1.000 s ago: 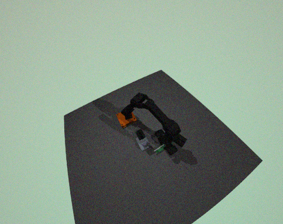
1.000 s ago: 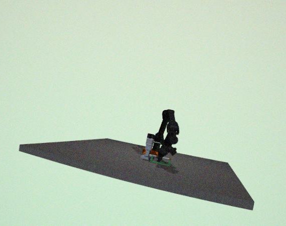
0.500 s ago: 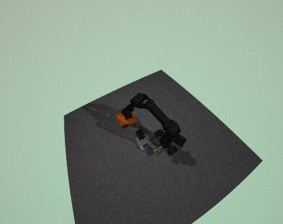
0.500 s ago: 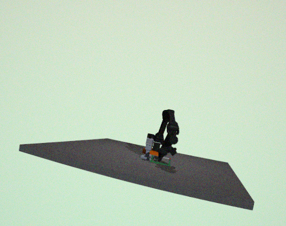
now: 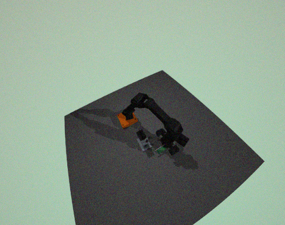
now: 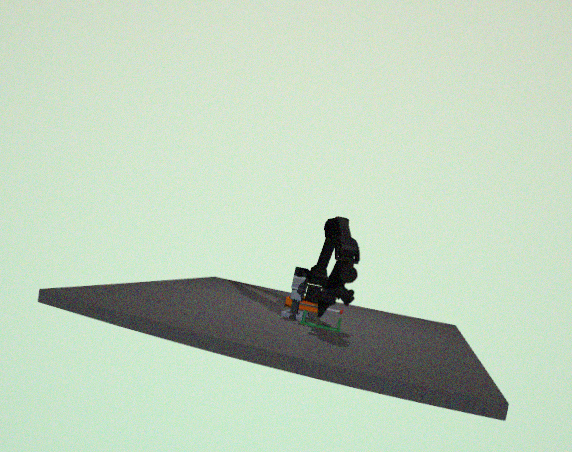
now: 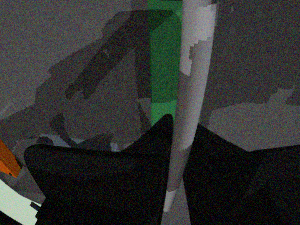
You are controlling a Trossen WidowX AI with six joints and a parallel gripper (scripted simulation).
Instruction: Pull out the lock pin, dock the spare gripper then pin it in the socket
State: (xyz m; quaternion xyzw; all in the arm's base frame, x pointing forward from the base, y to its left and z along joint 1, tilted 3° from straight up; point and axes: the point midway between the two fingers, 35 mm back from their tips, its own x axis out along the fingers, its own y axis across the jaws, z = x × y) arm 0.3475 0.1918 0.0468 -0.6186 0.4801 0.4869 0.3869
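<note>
The green rest is 10 mm to the left of my gripper tip and 10 mm below it. Round my gripper tip: grey mount: 120 mm to the right, 80 mm behind, 20 mm above; spare gripper: 120 mm to the right, 90 mm above, 70 mm behind.
</note>
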